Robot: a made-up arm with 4 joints. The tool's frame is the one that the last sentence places.
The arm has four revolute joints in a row. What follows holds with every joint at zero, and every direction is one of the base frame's.
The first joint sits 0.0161 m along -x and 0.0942 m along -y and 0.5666 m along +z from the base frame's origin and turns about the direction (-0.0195, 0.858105, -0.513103).
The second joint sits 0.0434 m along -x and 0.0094 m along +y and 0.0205 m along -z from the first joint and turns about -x.
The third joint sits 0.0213 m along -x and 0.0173 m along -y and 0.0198 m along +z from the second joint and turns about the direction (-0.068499, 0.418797, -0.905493).
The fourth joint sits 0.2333 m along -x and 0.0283 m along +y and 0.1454 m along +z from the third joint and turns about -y.
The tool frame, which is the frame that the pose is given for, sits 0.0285 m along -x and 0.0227 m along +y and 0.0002 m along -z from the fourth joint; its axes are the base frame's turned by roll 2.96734, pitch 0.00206 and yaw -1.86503 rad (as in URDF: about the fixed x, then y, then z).
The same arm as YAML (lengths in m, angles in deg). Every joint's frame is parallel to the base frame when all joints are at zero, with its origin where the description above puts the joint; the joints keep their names.
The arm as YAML. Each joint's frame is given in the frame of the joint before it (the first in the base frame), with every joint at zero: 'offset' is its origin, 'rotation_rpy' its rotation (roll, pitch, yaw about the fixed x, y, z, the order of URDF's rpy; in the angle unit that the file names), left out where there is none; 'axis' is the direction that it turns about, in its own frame. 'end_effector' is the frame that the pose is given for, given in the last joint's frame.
length_unit: m
angle_unit: deg
chain:
  - id: joint 1
    offset: [-0.0161, -0.0942, 0.5666]
    axis: [-0.0195, 0.858105, -0.513103]
  - id: joint 2
    offset: [-0.0434, 0.0094, -0.0205]
    axis: "-x"
  - id: joint 3
    offset: [-0.0213, -0.0173, 0.0198]
    axis: [-0.068499, 0.418797, -0.905493]
  - id: joint 4
    offset: [-0.2333, 0.0283, 0.1454]
    axis: "-y"
end_effector:
  offset: [-0.0285, 0.0227, -0.0002]
  rotation_rpy: [170.02, 0.12, -106.86]

